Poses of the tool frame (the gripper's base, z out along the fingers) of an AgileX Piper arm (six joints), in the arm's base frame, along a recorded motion.
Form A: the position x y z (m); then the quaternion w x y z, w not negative.
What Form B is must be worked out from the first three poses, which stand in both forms.
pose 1, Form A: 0.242 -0.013 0.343 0.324 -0.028 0.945 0.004
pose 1, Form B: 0.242 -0.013 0.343 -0.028 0.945 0.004 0.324
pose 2, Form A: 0.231 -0.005 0.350 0.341 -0.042 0.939 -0.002
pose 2, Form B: 0.231 -0.005 0.350 -0.042 0.939 -0.002 0.341
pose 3, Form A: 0.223 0.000 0.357 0.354 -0.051 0.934 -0.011
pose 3, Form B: 0.223 0.000 0.357 -0.051 0.934 -0.011 0.354
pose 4, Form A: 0.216 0.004 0.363 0.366 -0.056 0.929 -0.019
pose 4, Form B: 0.216 0.004 0.363 -0.056 0.929 -0.019 0.366
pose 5, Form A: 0.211 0.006 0.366 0.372 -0.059 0.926 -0.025
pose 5, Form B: 0.211 0.006 0.366 -0.059 0.926 -0.025 0.372
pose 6, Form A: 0.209 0.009 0.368 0.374 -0.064 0.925 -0.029
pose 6, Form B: 0.209 0.009 0.368 -0.064 0.925 -0.029 0.374
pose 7, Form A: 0.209 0.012 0.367 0.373 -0.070 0.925 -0.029
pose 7, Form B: 0.209 0.012 0.367 -0.070 0.925 -0.029 0.373
